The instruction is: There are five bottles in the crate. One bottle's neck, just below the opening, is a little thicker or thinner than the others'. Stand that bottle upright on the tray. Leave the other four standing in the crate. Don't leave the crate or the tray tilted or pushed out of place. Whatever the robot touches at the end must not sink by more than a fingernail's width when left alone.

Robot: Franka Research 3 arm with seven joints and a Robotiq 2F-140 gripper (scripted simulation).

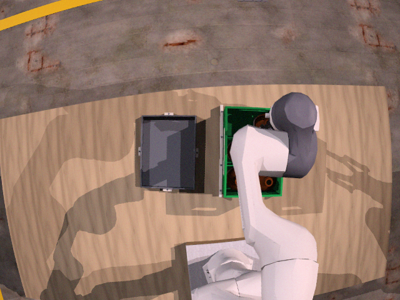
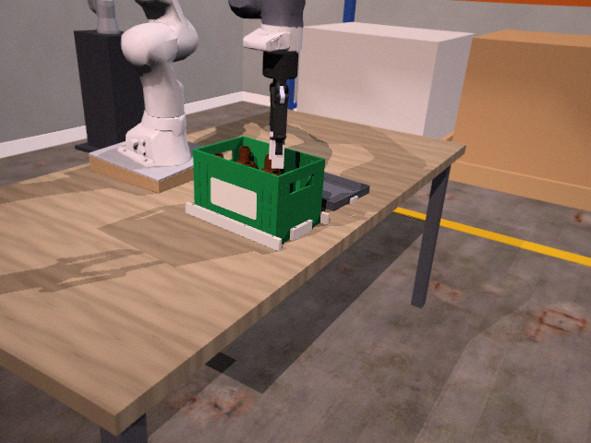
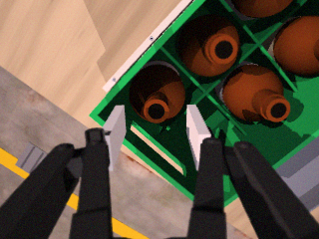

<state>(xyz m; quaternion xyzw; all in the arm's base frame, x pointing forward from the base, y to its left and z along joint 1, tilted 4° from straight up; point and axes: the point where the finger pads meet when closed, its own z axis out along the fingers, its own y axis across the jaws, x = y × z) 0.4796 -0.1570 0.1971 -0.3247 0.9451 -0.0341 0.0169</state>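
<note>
My gripper is now 13 cm above the brown bottle. From my hand the other things lie so: dark grey tray (6 cm behind, 33 cm to the left, 20 cm below); green crate (8 cm behind, 6 cm to the left, 13 cm below).
</note>
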